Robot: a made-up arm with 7 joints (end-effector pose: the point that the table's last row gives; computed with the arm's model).
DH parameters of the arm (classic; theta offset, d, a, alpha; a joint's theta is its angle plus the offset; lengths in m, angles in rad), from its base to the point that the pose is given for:
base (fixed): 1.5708 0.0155 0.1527 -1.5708
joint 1: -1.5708 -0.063 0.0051 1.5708
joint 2: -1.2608 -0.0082 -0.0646 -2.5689
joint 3: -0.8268 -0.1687 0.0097 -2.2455
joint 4: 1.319 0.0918 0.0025 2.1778
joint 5: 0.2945 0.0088 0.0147 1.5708
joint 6: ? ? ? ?
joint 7: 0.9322 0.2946 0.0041 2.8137
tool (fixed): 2.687 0.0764 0 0
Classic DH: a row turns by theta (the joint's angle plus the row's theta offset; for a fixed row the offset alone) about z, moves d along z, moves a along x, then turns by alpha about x.
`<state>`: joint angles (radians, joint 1 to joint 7).
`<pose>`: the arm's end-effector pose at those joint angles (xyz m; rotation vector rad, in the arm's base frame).
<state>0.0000 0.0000 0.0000 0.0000 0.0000 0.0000 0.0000</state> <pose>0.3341 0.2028 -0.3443 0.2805 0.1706 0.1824</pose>
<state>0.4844 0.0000 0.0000 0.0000 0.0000 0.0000 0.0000</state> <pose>0.3341 0.0295 -0.3262 -0.2014 0.2091 0.1359</pose>
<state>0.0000 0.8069 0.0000 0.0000 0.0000 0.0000 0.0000</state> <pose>0.5140 0.2028 -0.0360 0.1893 -0.6287 0.2822</pose>
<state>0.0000 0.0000 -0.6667 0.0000 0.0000 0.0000 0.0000</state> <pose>0.4626 0.0873 -0.1151 0.3533 -0.4429 -0.0756</pose>
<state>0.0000 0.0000 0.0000 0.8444 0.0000 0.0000 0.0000</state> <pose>0.4511 0.1405 -0.1570 0.9471 -0.1675 -0.2208</pose>
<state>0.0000 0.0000 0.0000 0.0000 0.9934 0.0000 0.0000</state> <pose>0.0527 0.2983 -0.3443 0.1749 0.3002 1.1664</pose>
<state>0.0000 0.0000 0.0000 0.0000 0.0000 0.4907 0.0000</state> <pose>0.3341 0.0713 -0.4248 -0.2077 0.2095 0.1353</pose>
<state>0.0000 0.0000 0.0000 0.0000 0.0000 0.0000 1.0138</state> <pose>0.3099 0.2036 -0.3443 0.3371 0.0133 -0.8221</pose>
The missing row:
joint 6: 0 -0.2175 -0.2487 1.5708
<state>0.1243 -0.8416 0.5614 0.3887 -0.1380 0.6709 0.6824</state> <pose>-0.2776 0.0020 -0.3962 -0.6344 1.1537 -0.4713</pose>
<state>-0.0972 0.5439 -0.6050 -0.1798 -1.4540 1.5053 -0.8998</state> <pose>0.2095 -0.2326 -0.4233 0.3551 0.6056 -0.6665</pose>
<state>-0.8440 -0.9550 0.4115 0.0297 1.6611 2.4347 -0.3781</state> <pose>0.0111 0.5386 -0.1032 -0.3548 -1.2146 1.3544</pose>
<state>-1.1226 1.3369 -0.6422 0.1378 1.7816 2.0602 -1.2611</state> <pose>0.1289 -0.2131 0.1818 -1.3612 0.2654 -1.0888</pose>
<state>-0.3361 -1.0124 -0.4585 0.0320 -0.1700 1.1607 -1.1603</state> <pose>-0.0609 -0.0470 -0.5400 -0.0975 1.5312 1.0776</pose>
